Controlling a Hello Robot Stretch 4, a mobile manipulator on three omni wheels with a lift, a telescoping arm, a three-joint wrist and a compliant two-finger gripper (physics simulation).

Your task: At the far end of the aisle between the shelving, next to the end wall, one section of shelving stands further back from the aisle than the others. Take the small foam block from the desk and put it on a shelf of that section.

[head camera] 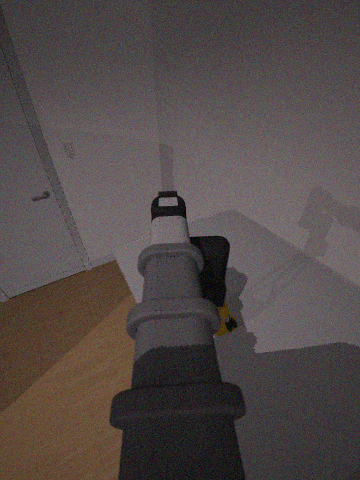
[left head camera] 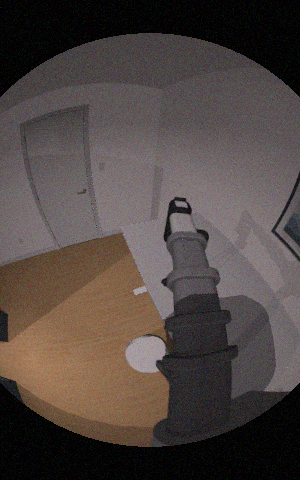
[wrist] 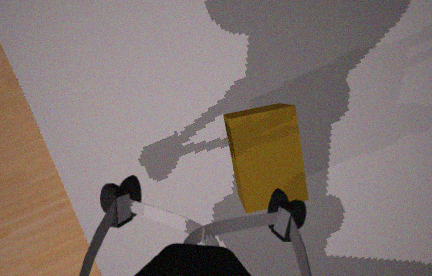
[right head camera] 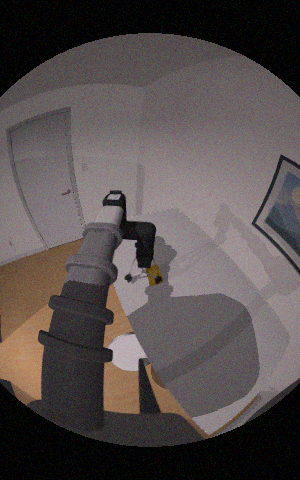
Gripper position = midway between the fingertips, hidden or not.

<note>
In view: the gripper (wrist: 203,197), a yellow foam block (wrist: 264,142), a desk (head camera: 287,355) and a door (head camera: 48,248).
The desk also shows in the left head camera view (left head camera: 257,326), in the wrist view (wrist: 113,96) and in the right head camera view (right head camera: 213,341).
</note>
